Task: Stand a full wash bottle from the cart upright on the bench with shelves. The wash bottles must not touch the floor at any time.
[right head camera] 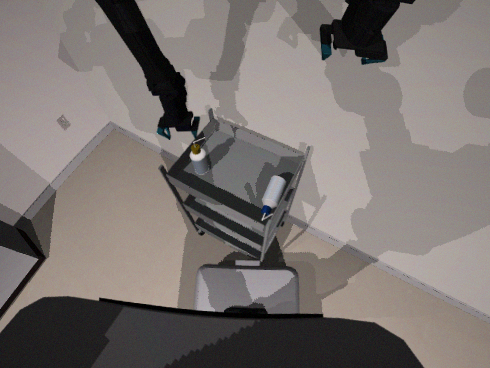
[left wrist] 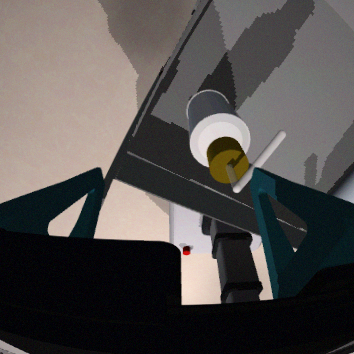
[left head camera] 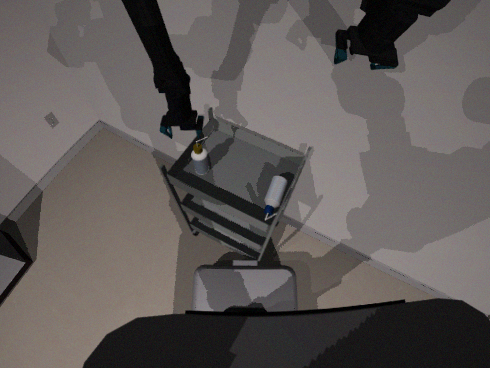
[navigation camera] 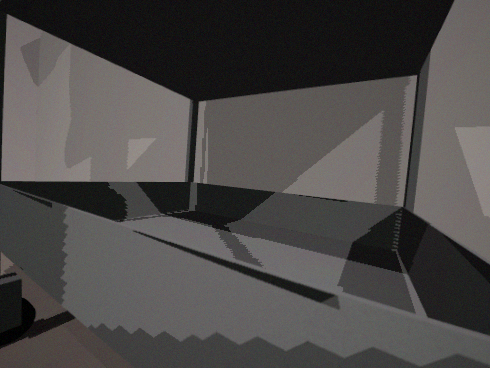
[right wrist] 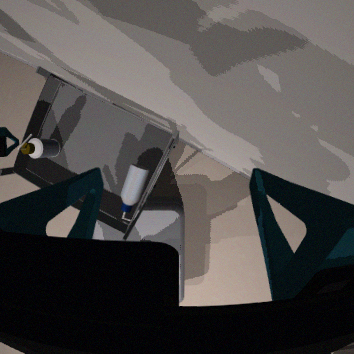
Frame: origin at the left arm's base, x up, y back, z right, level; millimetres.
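Where they show: left gripper, between the fingertips: [right head camera: 182, 138] [left wrist: 176, 175] [left head camera: 185, 137] [right wrist: 4, 143]; right gripper, between the fingertips: [right head camera: 342, 60] [left head camera: 353, 64] [right wrist: 175, 175].
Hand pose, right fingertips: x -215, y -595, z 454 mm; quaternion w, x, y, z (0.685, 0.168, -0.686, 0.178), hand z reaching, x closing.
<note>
Things, the pixels of their top centre, and the offset from my right fingertips.
- wash bottle with a yellow cap, centre of its top: [left wrist: 248, 182] [right wrist: 19, 145] [left head camera: 198, 139] [right head camera: 195, 140] dy -39, dx -355, dz -411 mm
- wash bottle with a blue cap, centre of its top: [right wrist: 129, 196] [right head camera: 273, 195] [left head camera: 276, 194] dy +118, dx -457, dz -137 mm
A wash bottle with a yellow cap [left head camera: 200, 165] [right head camera: 200, 164] [left wrist: 211, 120] [right wrist: 46, 148] stands upright on the top tray of the grey cart [left head camera: 215, 194] [left wrist: 175, 192] [right wrist: 97, 120]. A wash bottle with a blue cap [left head camera: 275, 191] [right head camera: 274, 191] [right wrist: 134, 184] lies on its side there. How full they are I cannot tell. My left gripper [left head camera: 183, 136] [right head camera: 180, 136] [left wrist: 176, 175] is open and empty above the cart's left side, one finger near the yellow-capped bottle's nozzle. My right gripper [left head camera: 361, 64] [right head camera: 349, 59] [right wrist: 175, 175] is open and empty, away from the cart at the upper right.
The pale robot base [left head camera: 280, 287] [right head camera: 282, 287] is close to the cart's near end. A dark-edged pale surface [left head camera: 7, 275] [right head camera: 15, 272] shows at the far left; whether it is the bench I cannot tell. A grey shelf wall [navigation camera: 200, 280] is close before the navigation camera.
</note>
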